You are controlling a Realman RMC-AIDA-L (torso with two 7-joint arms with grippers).
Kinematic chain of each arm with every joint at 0, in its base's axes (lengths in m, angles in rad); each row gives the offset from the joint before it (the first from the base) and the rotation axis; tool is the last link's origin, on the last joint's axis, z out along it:
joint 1: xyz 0 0 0.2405 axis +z
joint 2: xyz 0 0 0 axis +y
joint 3: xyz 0 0 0.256 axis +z
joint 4: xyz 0 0 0 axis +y
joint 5: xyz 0 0 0.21 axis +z
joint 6: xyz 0 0 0 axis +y
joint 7: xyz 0 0 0.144 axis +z
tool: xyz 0 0 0
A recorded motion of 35 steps. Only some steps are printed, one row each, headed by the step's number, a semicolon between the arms.
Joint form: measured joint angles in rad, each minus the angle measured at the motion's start. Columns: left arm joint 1, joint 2, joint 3, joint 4, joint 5, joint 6, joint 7; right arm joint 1, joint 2, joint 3, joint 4, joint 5, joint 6, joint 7.
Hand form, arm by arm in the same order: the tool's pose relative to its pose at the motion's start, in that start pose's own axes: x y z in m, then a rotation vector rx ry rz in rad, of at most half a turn. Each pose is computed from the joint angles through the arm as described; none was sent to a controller.
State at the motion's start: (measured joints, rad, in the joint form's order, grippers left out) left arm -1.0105 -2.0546 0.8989 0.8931 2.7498 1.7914 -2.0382; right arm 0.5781 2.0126 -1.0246 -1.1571 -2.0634 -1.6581 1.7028
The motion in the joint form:
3: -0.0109 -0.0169 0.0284 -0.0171 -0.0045 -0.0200 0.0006; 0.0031 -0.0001 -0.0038 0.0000 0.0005 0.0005 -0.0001
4: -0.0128 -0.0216 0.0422 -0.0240 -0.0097 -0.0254 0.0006; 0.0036 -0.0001 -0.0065 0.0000 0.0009 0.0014 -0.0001
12: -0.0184 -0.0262 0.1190 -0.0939 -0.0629 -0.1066 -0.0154; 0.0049 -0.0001 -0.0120 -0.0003 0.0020 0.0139 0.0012
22: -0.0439 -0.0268 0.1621 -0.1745 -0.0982 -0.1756 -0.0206; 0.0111 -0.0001 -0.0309 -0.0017 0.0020 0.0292 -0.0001
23: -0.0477 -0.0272 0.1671 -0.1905 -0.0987 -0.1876 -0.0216; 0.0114 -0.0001 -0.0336 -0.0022 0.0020 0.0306 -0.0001
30: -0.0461 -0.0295 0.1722 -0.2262 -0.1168 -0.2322 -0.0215; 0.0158 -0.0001 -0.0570 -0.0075 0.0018 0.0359 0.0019
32: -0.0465 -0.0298 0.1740 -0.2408 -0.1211 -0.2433 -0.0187; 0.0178 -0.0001 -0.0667 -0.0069 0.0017 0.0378 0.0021
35: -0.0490 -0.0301 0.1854 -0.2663 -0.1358 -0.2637 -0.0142; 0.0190 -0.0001 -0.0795 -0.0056 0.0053 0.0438 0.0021
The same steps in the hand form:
3: 0.0078 0.0047 0.0092 -0.0081 -0.0126 0.0272; -0.0013 -0.0001 0.0009 -0.0028 0.0011 -0.0047
4: 0.0098 0.0066 0.0126 -0.0140 -0.0185 0.0369; -0.0016 0.0001 0.0014 -0.0041 0.0020 -0.0063
12: 0.0172 0.0089 0.0315 -0.0206 -0.0218 0.0504; -0.0026 -0.0013 0.0024 0.0040 0.0020 -0.0088
22: 0.0250 0.0102 0.0456 -0.0279 -0.0235 0.0589; -0.0057 -0.0022 0.0059 0.0048 0.0090 -0.0250
23: 0.0250 0.0101 0.0484 -0.0284 -0.0277 0.0568; -0.0060 -0.0022 0.0064 0.0044 0.0102 -0.0268
30: 0.0248 0.0090 0.0564 -0.0278 -0.0096 0.0419; -0.0089 -0.0010 0.0102 -0.0059 0.0214 -0.0433
32: 0.0240 0.0090 0.0593 -0.0312 -0.0082 0.0390; -0.0097 -0.0003 0.0121 -0.0118 0.0261 -0.0485
35: 0.0239 0.0098 0.0643 -0.0376 -0.0058 0.0389; -0.0106 0.0003 0.0145 -0.0167 0.0283 -0.0539

